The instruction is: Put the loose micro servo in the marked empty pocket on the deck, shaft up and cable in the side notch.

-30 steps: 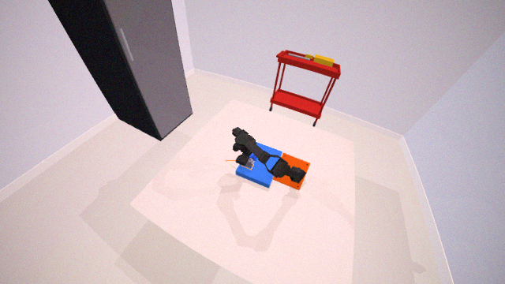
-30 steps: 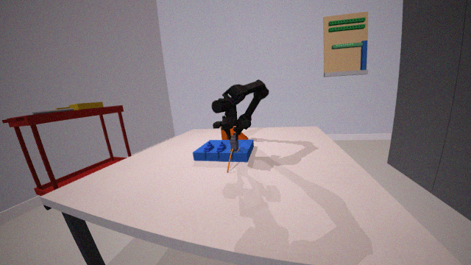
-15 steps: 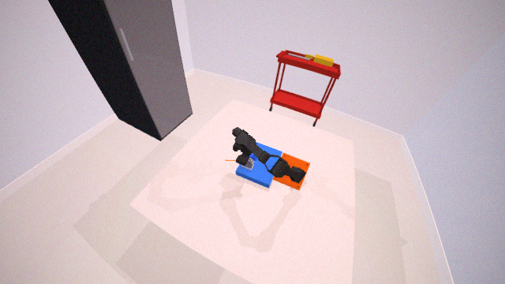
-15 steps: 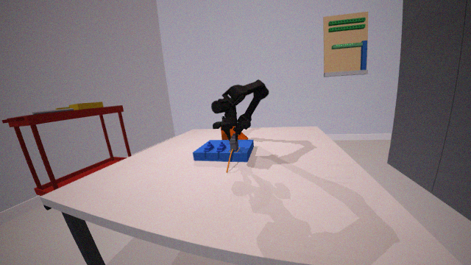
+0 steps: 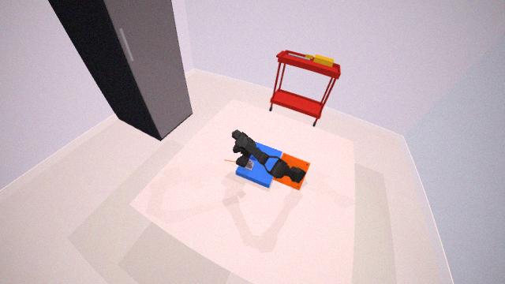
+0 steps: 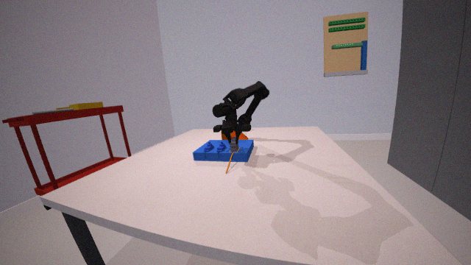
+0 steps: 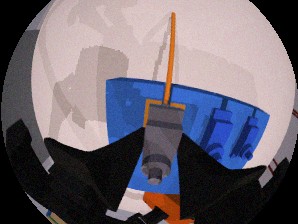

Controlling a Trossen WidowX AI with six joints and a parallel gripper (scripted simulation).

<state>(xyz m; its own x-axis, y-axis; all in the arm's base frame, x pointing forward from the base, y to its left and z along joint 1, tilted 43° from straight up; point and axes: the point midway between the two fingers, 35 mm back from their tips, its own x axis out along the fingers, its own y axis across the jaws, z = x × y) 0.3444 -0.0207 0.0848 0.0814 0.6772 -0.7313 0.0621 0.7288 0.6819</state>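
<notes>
My gripper tip is now 13 cm past the blue robot deck, 7 cm to the left of it and 6 cm above it.
</notes>
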